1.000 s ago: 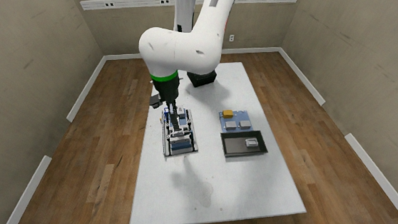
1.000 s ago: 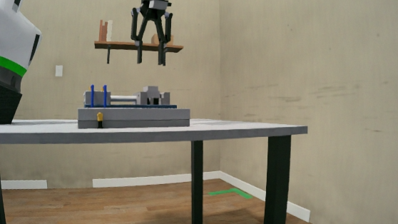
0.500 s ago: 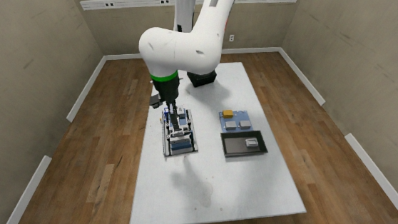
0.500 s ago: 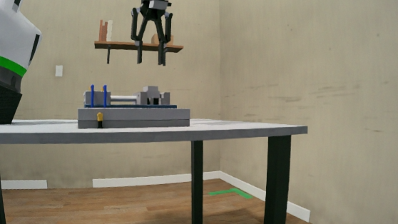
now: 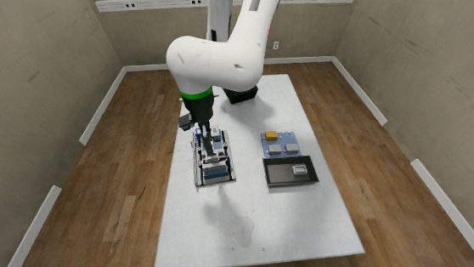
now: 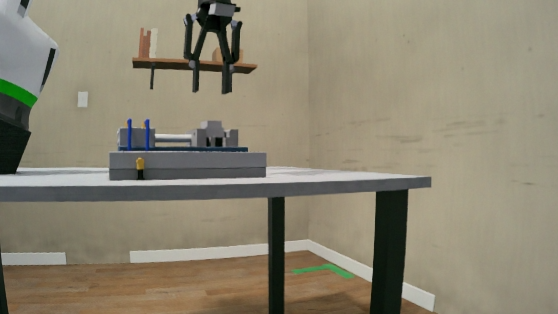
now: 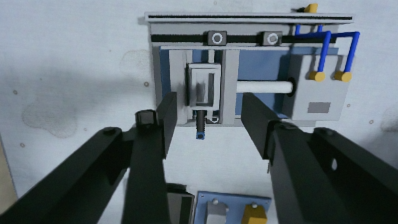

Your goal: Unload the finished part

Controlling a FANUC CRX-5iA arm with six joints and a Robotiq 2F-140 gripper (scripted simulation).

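Right now the vise screw rod is 80 mm behind my hand, 10 mm to the left of it and 130 mm below it. The rest, counted from my hand: blue pallet: 40 mm behind, 370 mm to the left, 200 mm below; then orange block: 100 mm behind, 330 mm to the left, 180 mm below.
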